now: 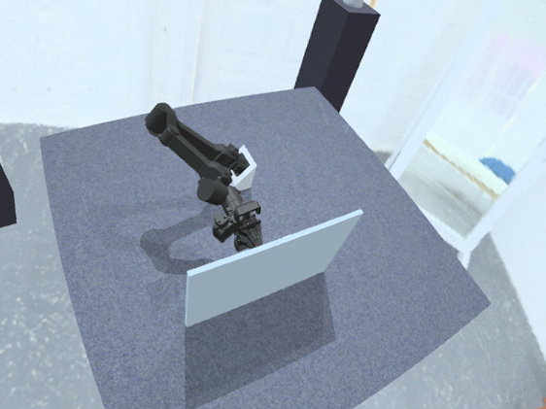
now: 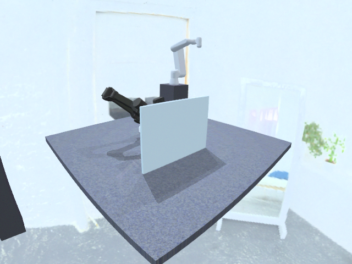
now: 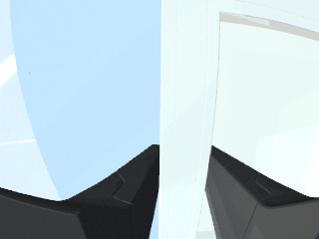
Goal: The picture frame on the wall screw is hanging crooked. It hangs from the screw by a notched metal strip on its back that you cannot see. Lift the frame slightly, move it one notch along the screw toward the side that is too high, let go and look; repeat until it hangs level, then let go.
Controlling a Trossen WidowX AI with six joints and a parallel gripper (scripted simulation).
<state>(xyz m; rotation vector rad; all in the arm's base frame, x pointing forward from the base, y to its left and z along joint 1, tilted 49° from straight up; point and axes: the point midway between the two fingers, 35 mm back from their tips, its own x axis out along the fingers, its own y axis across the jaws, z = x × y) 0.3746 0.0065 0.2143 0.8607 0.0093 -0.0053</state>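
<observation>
The picture frame is 5 cm below my gripper tip, 1 cm to the left of it and 1 cm ahead of it. Round my gripper tip: wall panel (6 cm below, 3 cm to the left, 2 cm ahead).
</observation>
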